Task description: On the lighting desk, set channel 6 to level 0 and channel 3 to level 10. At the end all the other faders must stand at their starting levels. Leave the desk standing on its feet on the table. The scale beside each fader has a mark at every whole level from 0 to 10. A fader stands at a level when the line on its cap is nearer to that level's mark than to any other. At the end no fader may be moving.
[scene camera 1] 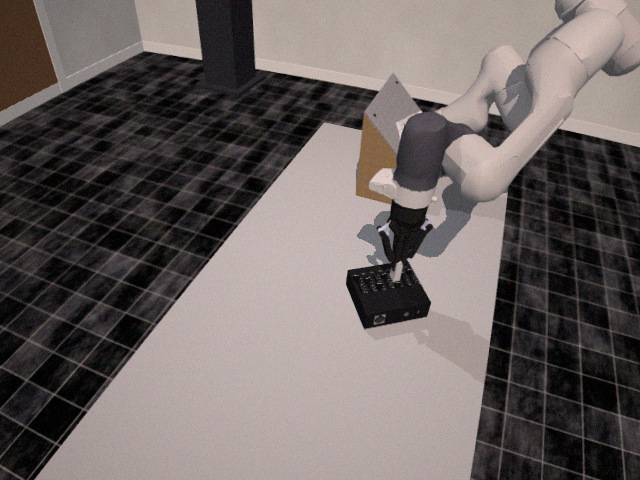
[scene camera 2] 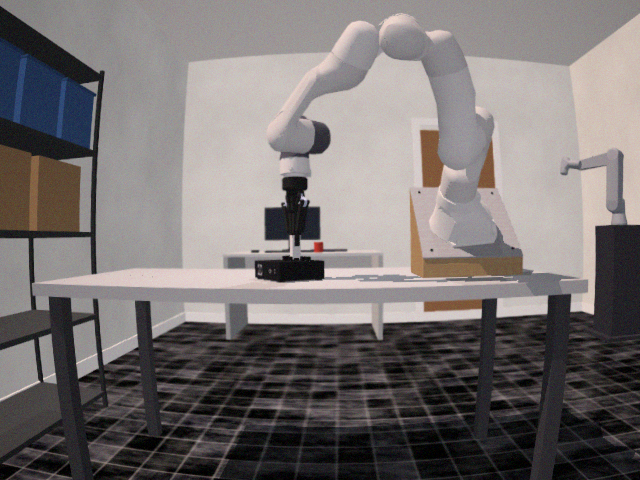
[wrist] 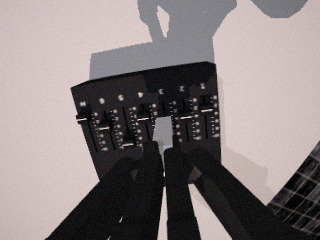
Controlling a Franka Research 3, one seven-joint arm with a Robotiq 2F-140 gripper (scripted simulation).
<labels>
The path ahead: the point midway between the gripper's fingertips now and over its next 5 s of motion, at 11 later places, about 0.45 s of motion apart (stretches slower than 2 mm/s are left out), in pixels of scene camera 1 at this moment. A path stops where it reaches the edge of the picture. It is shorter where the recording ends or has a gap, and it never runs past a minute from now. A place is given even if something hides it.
The gripper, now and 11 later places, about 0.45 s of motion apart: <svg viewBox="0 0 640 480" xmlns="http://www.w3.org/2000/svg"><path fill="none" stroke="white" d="M394 278L394 278L394 278L394 271L396 266L383 271L372 276L372 276L371 279L371 281L371 283L370 284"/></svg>
</labels>
